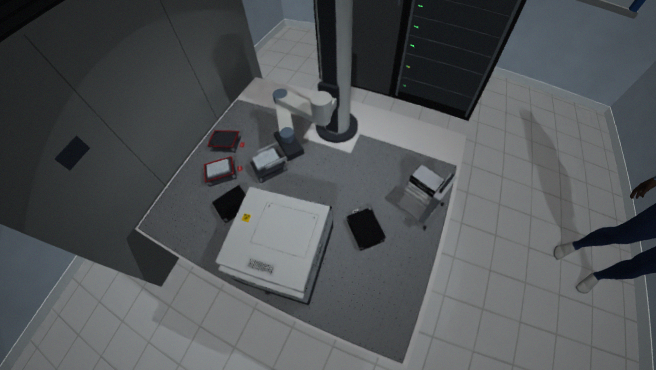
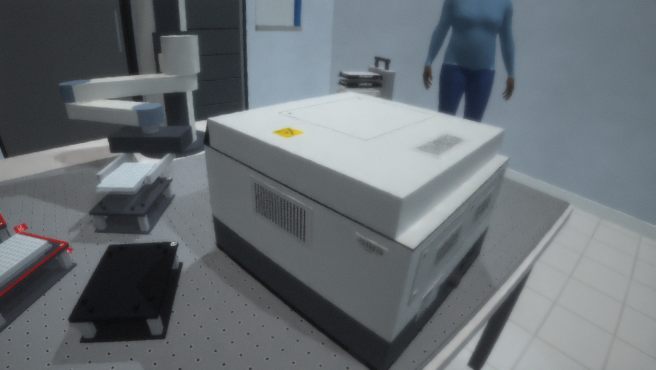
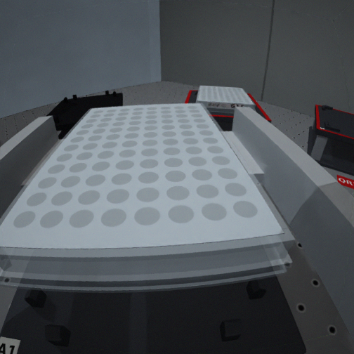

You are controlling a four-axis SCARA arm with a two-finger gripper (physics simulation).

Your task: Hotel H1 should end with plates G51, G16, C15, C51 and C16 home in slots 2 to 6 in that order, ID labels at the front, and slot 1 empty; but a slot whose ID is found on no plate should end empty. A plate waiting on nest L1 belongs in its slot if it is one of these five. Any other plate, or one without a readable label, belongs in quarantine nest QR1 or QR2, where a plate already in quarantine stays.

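Places are measured from the arm's base along level axes (x down, y right, z back), in metres.
Where they show: gripper, fingertip midpoint: [image 1: 261,160] [image 2: 123,179]; arm's base at its link origin: [image 1: 336,126].
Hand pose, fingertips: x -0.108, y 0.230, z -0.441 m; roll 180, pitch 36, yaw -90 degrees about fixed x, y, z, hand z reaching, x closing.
Note:
Things, the pixels of their top centre, and the offset from my fingertips.
- dark nest at its top centre: [image 2: 132,189] [image 1: 267,162] dy -0.015, dx +0.035, dz +0.019 m
- second red-rimmed nest at its top centre: [image 1: 222,137] dy +0.331, dx +0.039, dz +0.073 m
- large white instrument at its top centre: [image 2: 365,121] [image 1: 273,234] dy -0.314, dx -0.159, dz -0.361 m
My gripper [image 1: 267,157] [image 2: 131,172] [image 3: 143,125] is shut on a white-topped, many-welled plate [image 1: 265,159] [image 2: 122,179] [image 3: 147,162]. The plate is level, a little above a dark nest [image 1: 270,175] [image 2: 131,206] [image 3: 145,320] with posts and an A1 mark. No ID label of the held plate is readable. Another plate [image 1: 219,167] [image 2: 19,254] [image 3: 225,95] sits on a red-rimmed nest; its front writing is too blurred to read surely. A second red-rimmed nest [image 1: 224,139] [image 3: 336,120] bears no plate. The apparent hotel [image 1: 446,185] [image 2: 387,82] stands far right; its slot contents are unclear.
A large white instrument [image 1: 285,235] [image 2: 320,165] stands mid-table. A black nest [image 1: 230,202] [image 2: 127,280] [image 3: 90,110] is at its left, another black nest [image 1: 366,229] at its right. The arm's column [image 1: 344,65] stands behind. A person [image 2: 470,45] stands beyond the table.

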